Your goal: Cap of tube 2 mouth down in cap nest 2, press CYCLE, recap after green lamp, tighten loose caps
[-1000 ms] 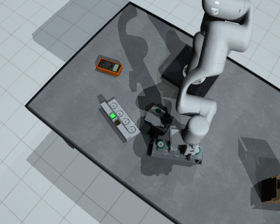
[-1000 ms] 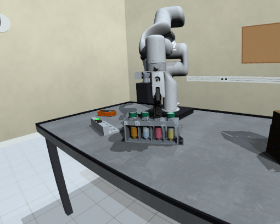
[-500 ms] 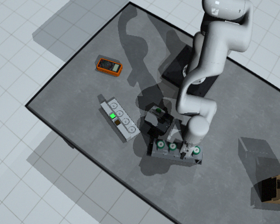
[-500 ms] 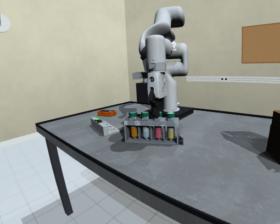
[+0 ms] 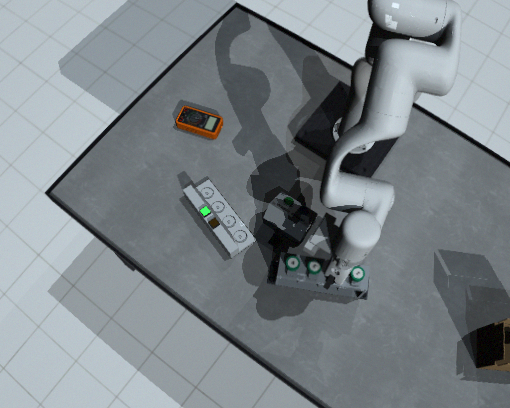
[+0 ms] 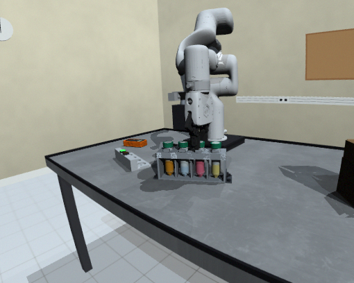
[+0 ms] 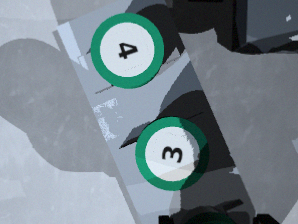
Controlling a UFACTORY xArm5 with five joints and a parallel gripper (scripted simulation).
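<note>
Right now the tube 2's threaded neck is 10 mm below my hand. From my hand the other things lie so: key housing: 180 mm to the right, 80 mm below, 80 mm behind; green key: 200 mm to the right, 100 mm behind, 60 mm below; blue key: 160 mm to the right, 100 mm behind, 60 mm below.
</note>
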